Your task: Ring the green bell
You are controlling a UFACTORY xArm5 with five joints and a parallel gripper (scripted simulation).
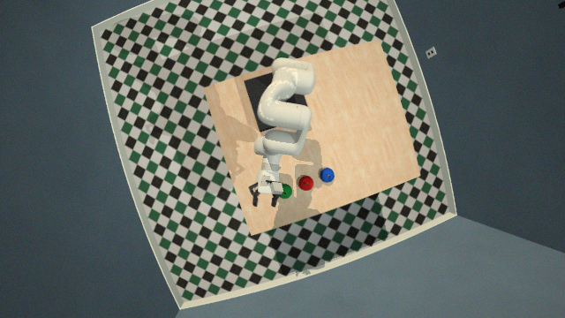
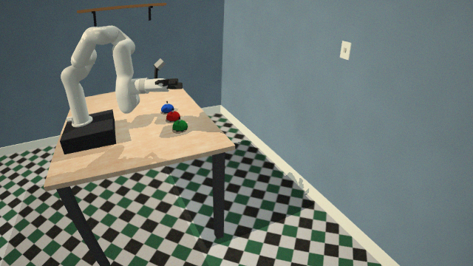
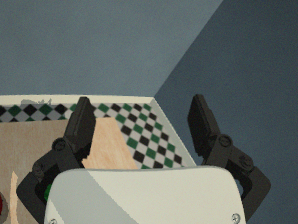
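My hand is 24 cm above the green bell, 10 cm to the right of it and 1 cm short of it. From my hand the other things lie so: blue bell 36 cm to the left, 24 cm below, 5 cm behind; then red bell 24 cm below, 23 cm to the left, 2 cm behind.
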